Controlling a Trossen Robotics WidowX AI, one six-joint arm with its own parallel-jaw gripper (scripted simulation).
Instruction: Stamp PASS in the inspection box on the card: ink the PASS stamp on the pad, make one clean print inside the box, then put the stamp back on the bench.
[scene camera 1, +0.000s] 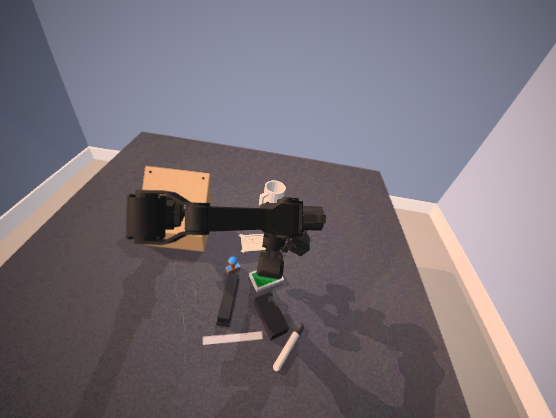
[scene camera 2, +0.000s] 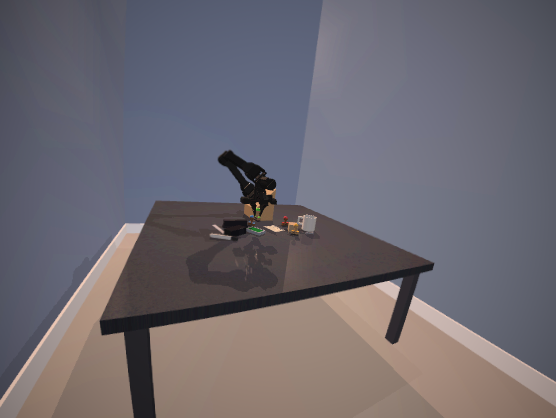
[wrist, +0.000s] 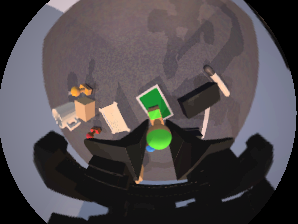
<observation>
I see my gripper (scene camera 1: 269, 262), a green-knobbed stamp (wrist: 158, 136) and a black box (scene camera 1: 268, 310).
The black box is seen too in the wrist view (wrist: 199, 99). My gripper shows as well in the wrist view (wrist: 157, 122). Scene camera 1 misses the green-knobbed stamp, which is hidden by my gripper.
</observation>
